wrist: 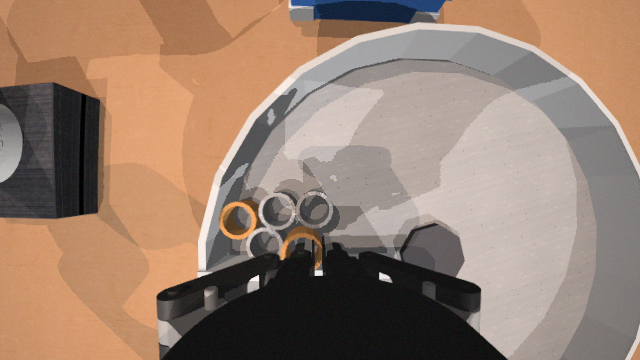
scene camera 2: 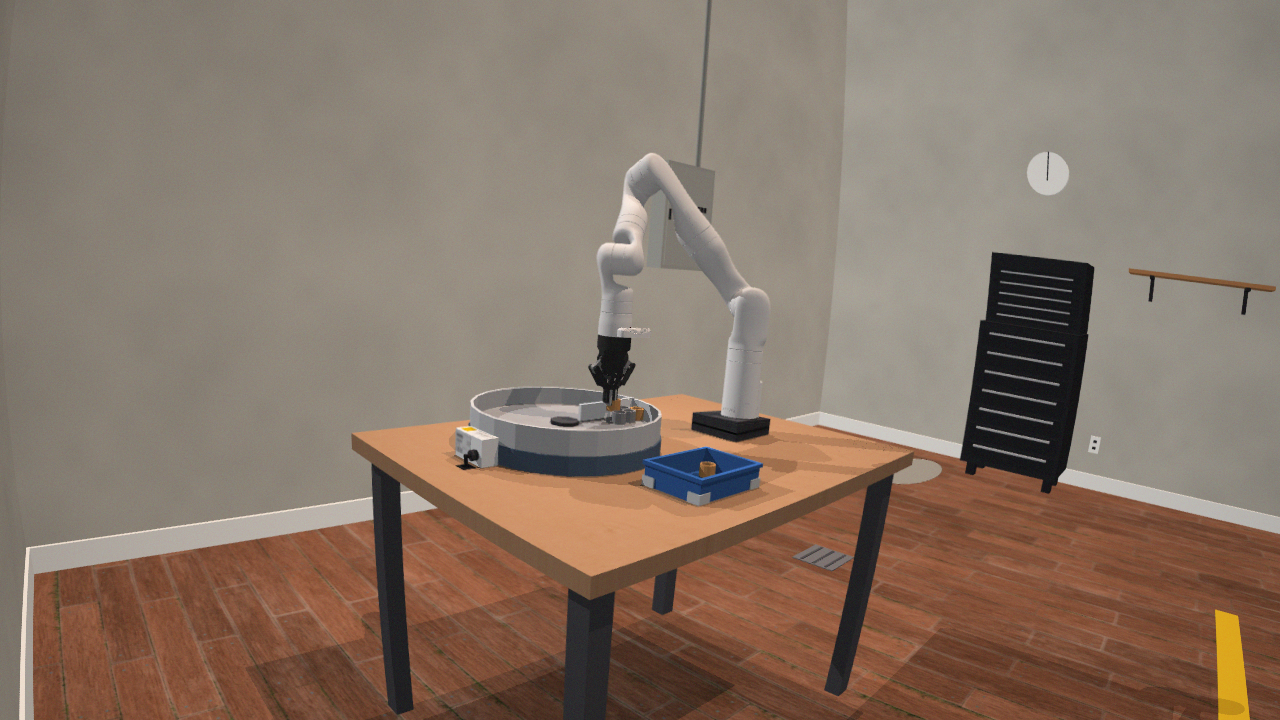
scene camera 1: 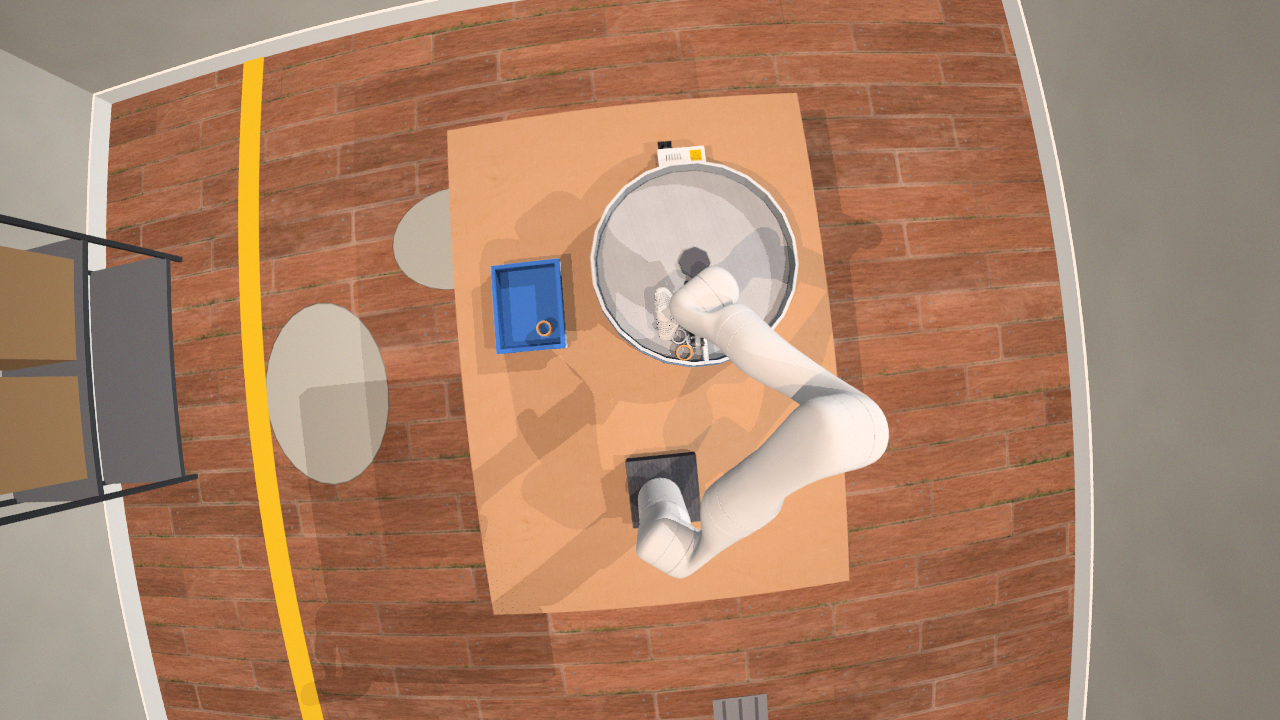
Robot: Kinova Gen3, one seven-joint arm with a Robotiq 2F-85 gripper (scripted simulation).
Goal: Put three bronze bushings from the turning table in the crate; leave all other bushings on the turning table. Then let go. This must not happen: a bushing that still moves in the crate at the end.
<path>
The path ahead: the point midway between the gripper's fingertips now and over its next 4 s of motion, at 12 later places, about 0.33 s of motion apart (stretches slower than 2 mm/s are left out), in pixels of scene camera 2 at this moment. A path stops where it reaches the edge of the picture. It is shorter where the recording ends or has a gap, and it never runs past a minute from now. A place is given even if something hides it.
The gripper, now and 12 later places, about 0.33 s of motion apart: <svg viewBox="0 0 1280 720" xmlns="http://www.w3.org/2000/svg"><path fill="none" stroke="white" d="M609 405L610 404L609 401L610 399L610 398L610 395L611 392L611 387L613 381L611 379L618 381L622 384L628 387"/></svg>
</path>
